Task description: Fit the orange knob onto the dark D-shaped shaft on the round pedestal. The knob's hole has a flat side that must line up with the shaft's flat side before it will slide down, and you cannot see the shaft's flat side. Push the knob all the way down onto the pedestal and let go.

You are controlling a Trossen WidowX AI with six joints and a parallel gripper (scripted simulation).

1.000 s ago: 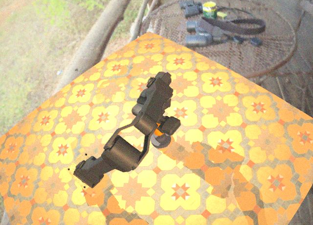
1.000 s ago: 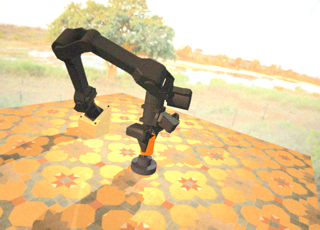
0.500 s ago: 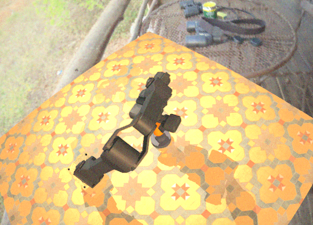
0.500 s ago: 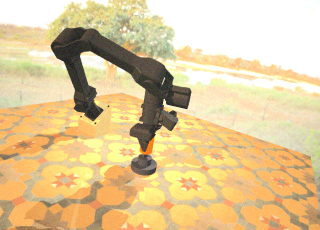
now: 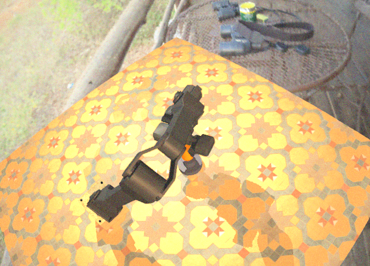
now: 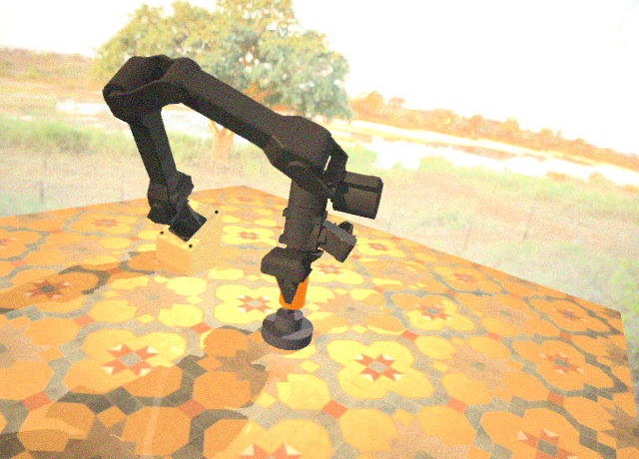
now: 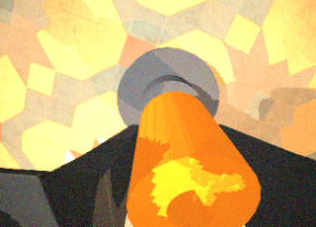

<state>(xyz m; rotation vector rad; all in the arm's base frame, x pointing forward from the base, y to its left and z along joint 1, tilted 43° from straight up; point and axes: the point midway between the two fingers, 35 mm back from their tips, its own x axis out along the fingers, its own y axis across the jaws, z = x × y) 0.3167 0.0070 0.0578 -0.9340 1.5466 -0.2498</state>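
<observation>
Right now my gripper tip is 20 mm below the orange knob. The rest, counted from my gripper tip: round pedestal: 40 mm below.
</observation>
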